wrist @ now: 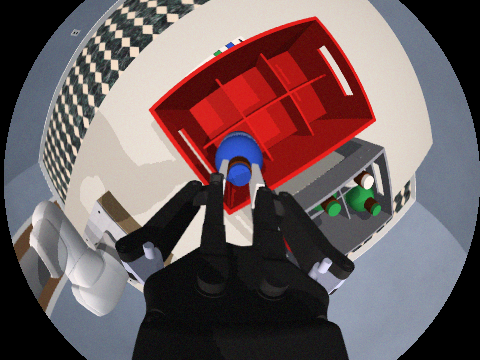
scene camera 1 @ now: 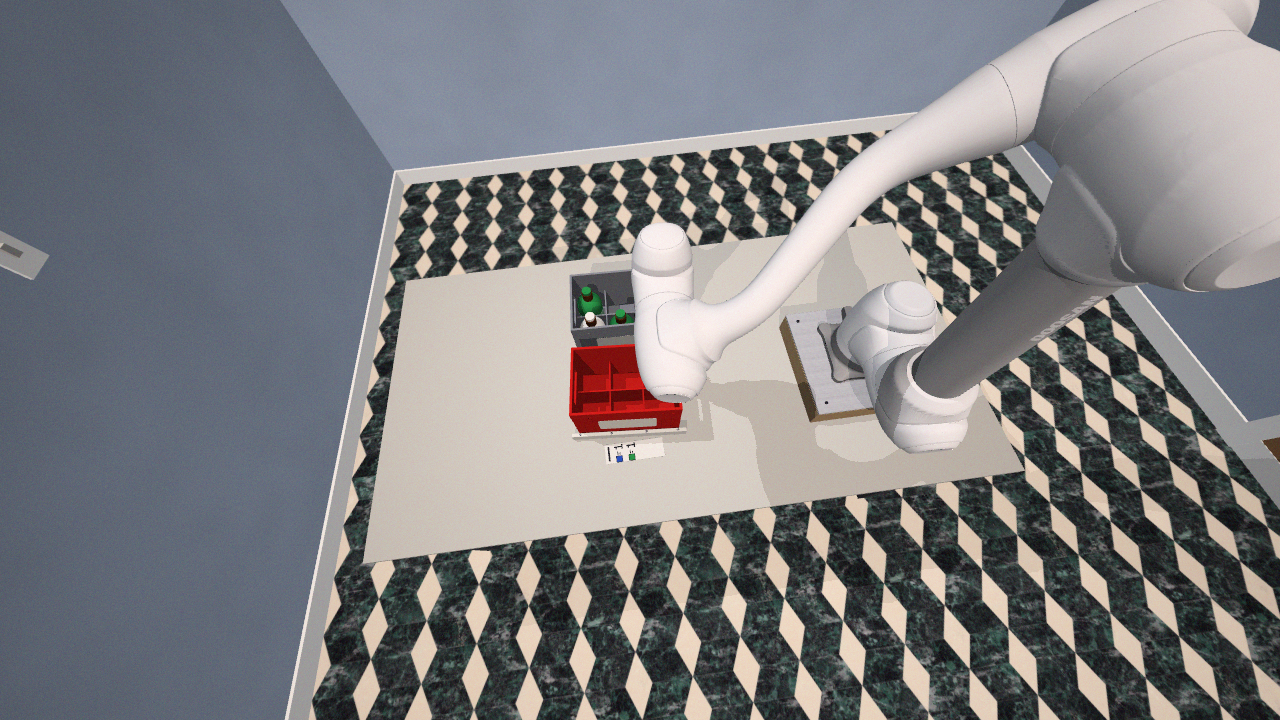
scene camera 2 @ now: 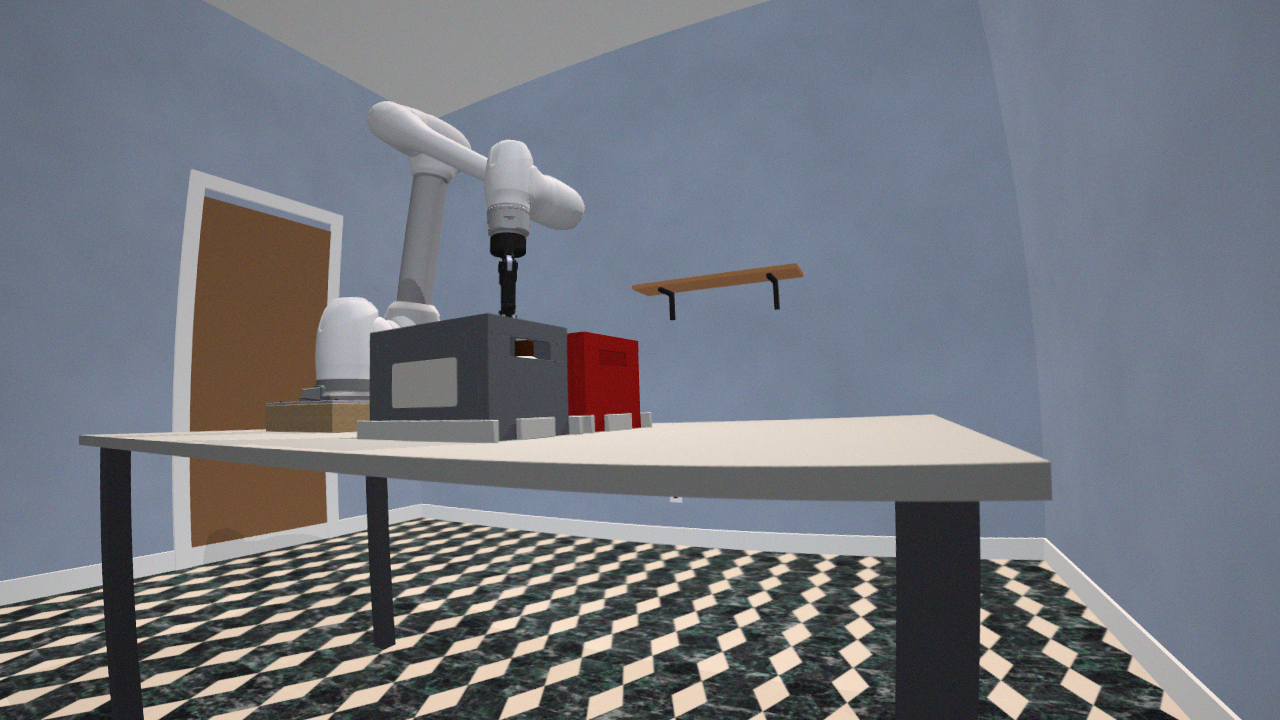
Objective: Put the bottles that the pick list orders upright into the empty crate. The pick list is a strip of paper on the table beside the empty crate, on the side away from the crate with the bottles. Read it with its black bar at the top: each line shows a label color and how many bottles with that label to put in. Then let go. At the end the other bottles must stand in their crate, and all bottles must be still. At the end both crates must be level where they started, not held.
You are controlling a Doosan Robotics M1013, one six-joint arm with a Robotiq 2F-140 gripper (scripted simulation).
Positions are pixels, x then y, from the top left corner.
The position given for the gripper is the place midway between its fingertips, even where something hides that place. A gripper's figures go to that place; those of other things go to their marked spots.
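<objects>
There's a green-label bottle (wrist: 359, 199) that's 40 cm from the lens, and a red crate (wrist: 197, 105) that's 38 cm from the lens. The gripper (wrist: 239, 171) is 22 cm from the lens.
</objects>
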